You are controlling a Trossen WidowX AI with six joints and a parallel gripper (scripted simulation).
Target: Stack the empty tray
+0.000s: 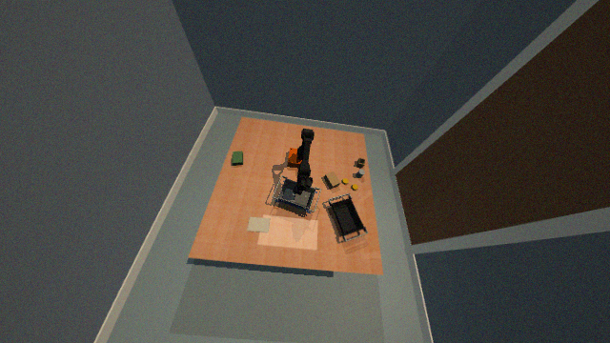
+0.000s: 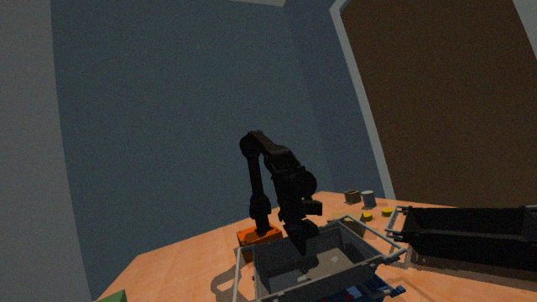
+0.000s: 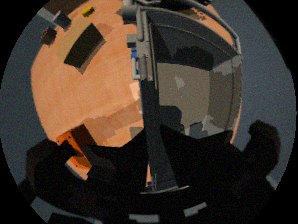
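My gripper tip is 6 cm short of the grey tray, 3 cm below it and 2 cm to the left of it. From my gripper tip the other things lie so: green block: 53 cm to the right, 30 cm behind, 7 cm below; then pale pad: 30 cm to the right, 26 cm ahead, 8 cm below; then grey cylinder: 55 cm to the left, 17 cm behind, 5 cm below.
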